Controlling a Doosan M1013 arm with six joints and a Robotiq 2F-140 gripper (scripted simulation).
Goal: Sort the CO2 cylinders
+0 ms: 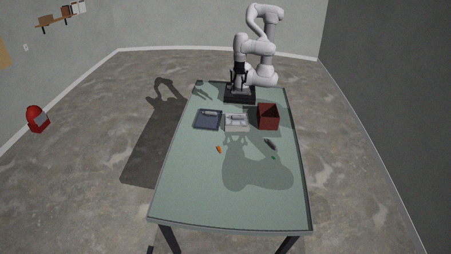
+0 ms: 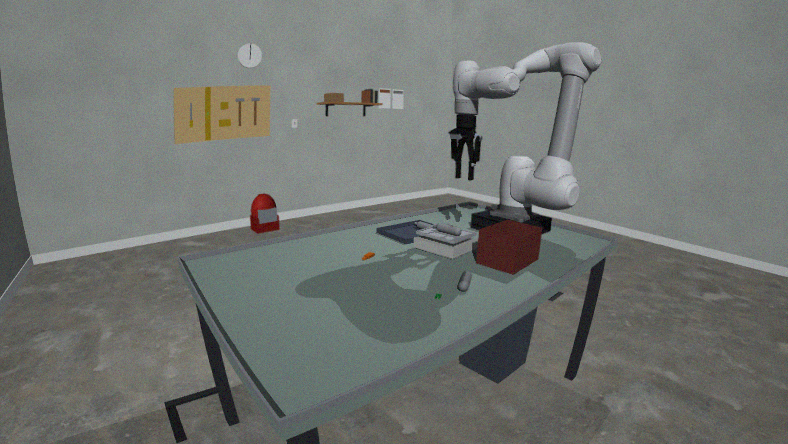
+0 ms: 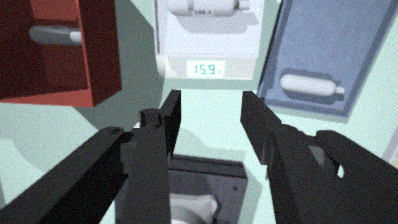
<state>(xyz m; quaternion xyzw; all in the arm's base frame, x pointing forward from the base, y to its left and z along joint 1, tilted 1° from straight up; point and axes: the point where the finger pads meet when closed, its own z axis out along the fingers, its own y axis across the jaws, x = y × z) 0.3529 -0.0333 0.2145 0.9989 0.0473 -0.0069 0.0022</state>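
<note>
Right now the white scale plate is 10 cm ahead of my hand, 1 cm to the left of it and 23 cm below it. Round my hand: blue-grey tray: 5 cm ahead, 21 cm to the right, 28 cm below; then white scale: 9 cm ahead, 1 cm to the left, 25 cm below; then red scrap bin: 3 cm ahead, 25 cm to the left, 25 cm below.
</note>
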